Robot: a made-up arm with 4 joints. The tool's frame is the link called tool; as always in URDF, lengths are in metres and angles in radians. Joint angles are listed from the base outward.
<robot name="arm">
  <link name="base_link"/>
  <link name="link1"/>
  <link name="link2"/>
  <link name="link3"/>
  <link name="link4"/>
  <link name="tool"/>
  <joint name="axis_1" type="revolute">
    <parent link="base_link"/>
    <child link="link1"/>
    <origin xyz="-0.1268 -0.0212 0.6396"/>
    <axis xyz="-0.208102 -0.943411 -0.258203"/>
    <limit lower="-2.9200" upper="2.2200"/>
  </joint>
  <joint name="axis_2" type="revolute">
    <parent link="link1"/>
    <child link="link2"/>
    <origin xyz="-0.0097 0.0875 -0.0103"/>
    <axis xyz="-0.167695 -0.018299 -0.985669"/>
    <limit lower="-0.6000" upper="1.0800"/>
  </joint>
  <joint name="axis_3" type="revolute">
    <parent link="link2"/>
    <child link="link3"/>
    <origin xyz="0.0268 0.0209 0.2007"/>
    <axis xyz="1 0 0"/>
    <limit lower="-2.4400" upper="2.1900"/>
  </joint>
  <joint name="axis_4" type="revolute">
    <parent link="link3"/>
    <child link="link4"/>
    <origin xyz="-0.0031 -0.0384 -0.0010"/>
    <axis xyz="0 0 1"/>
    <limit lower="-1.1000" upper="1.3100"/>
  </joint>
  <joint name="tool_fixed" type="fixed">
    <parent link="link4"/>
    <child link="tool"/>
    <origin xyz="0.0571 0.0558 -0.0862" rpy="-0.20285 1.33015 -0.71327"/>
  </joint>
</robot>
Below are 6 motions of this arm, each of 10 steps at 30 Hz.
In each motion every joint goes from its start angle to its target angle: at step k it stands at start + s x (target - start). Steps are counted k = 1, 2, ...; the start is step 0. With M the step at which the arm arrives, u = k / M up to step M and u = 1 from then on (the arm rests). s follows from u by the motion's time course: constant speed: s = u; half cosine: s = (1 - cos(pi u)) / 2; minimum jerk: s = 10 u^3 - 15 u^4 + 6 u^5.
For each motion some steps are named. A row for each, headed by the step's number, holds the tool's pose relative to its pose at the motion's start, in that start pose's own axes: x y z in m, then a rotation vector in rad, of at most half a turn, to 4 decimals.
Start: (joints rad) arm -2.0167 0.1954 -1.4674 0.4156
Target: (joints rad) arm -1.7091 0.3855 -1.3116 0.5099
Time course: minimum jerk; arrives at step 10
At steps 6, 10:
6: -0.0123 0.0050 -0.0382 0.1724 0.1699 0.0413
10: -0.0193 0.0106 -0.0537 0.2612 0.2401 0.0702

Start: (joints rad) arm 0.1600 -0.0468 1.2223 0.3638
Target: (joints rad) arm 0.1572 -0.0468 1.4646 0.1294
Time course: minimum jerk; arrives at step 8
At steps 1, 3, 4, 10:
1: -0.0001 0.0002 0.0003 0.0046 0.0008 0.0029
3: -0.0015 0.0040 0.0046 0.0780 0.0158 0.0488
4: -0.0027 0.0069 0.0083 0.1413 0.0318 0.0881
10: -0.0054 0.0123 0.0163 0.2806 0.0773 0.1737

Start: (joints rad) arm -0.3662 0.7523 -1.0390 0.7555
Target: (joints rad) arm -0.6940 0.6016 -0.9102 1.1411
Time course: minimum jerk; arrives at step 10
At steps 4, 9, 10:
4: -0.0058 0.0032 0.0029 -0.2335 -0.0392 0.0497
9: -0.0161 0.0032 0.0067 -0.7359 -0.1039 0.1664
10: -0.0162 0.0031 0.0068 -0.7424 -0.1046 0.1680

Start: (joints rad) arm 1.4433 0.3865 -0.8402 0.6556
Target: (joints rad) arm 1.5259 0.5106 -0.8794 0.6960
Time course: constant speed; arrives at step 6
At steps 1, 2, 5, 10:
1: 0.0001 -0.0006 -0.0022 0.0171 0.0117 -0.0106
2: 0.0001 -0.0011 -0.0045 0.0342 0.0236 -0.0208
5: 0.0002 -0.0023 -0.0115 0.0854 0.0608 -0.0491
10: 0.0002 -0.0025 -0.0139 0.1025 0.0736 -0.0578

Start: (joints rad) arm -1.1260 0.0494 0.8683 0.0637
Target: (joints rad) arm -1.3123 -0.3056 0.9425 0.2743
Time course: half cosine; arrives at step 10
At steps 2, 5, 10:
2: -0.0001 0.0012 -0.0038 -0.0330 0.0418 0.0050
5: -0.0040 0.0049 -0.0194 -0.1660 0.2215 0.0402
10: -0.0166 0.0070 -0.0355 -0.3132 0.4469 0.1155

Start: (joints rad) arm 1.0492 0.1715 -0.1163 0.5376
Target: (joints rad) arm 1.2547 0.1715 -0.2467 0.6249
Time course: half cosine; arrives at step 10
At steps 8, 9, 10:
8: 0.0000 -0.0082 -0.0178 -0.0200 -0.1576 -0.1354
9: 0.0001 -0.0088 -0.0193 -0.0209 -0.1691 -0.1467
10: 0.0001 -0.0090 -0.0198 -0.0211 -0.1730 -0.1506

